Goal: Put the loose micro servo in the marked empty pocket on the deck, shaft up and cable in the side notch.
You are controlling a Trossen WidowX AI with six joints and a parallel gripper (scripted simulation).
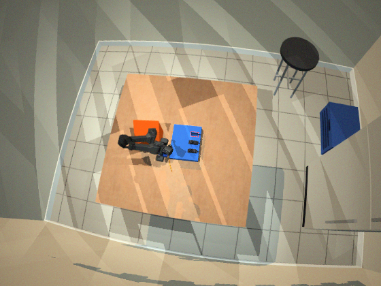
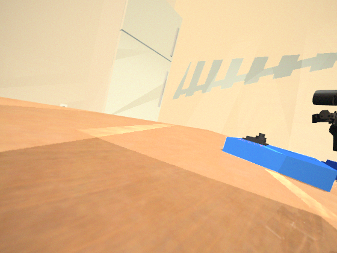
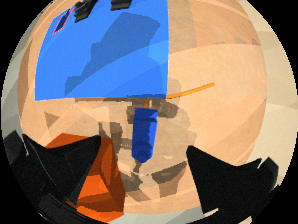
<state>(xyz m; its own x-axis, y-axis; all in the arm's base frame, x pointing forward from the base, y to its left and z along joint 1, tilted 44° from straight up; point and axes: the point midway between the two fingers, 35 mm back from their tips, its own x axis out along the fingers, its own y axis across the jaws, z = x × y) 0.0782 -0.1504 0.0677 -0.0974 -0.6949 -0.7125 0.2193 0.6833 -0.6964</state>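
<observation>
Right now the blue deck is 13 cm ahead of my gripper tip, 11 cm to the left of it and 7 cm below it.
</observation>
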